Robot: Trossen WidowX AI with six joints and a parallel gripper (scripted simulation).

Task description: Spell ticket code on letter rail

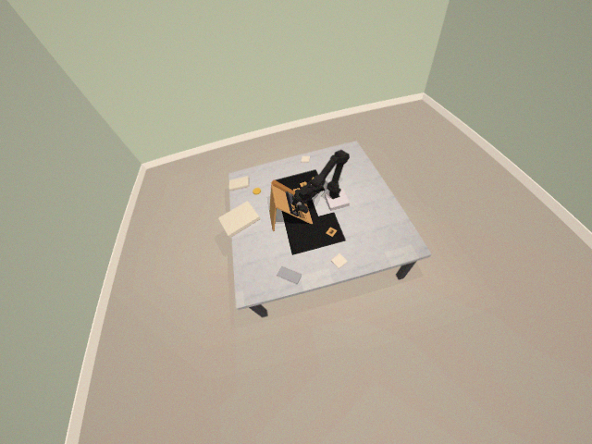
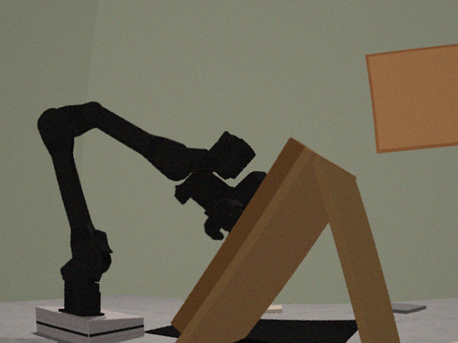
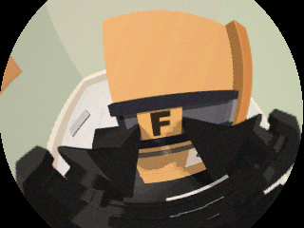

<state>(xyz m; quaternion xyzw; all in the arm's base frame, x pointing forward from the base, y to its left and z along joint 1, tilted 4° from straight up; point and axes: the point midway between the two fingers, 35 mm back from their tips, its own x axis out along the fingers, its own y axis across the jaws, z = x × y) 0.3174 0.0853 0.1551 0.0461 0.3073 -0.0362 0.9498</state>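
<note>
Right now my gripper tip is 90 mm to the left of the white ticket, 80 mm above it and 60 mm past it. The rest, counted from my gripper tip: grey block (390 mm to the left, 170 mm ahead, 160 mm below); orange F tile (right at my gripper tip); black mat (160 mm below, 150 mm behind, 110 mm to the right).
</note>
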